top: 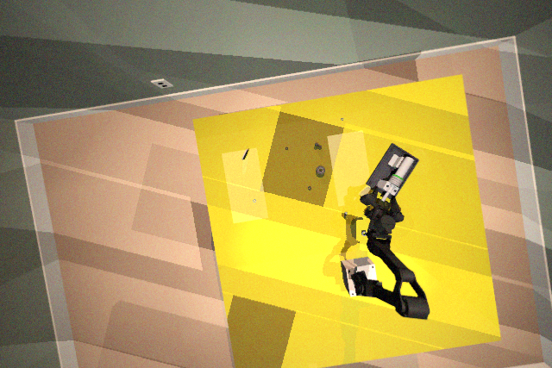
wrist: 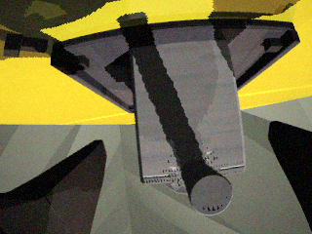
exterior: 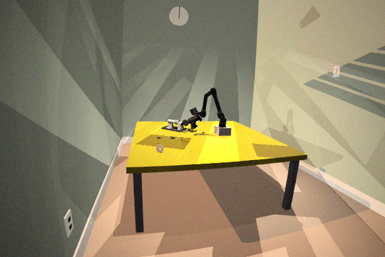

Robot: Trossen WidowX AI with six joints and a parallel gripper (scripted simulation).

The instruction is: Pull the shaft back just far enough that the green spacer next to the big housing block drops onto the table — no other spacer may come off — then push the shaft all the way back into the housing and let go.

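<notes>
My gripper tip is 3 cm to the left of the grey shaft, 3 cm short of it and 2 cm below it. Also, from my gripper tip: green spacer (6 cm to the right, 5 cm ahead, 2 cm above).
</notes>
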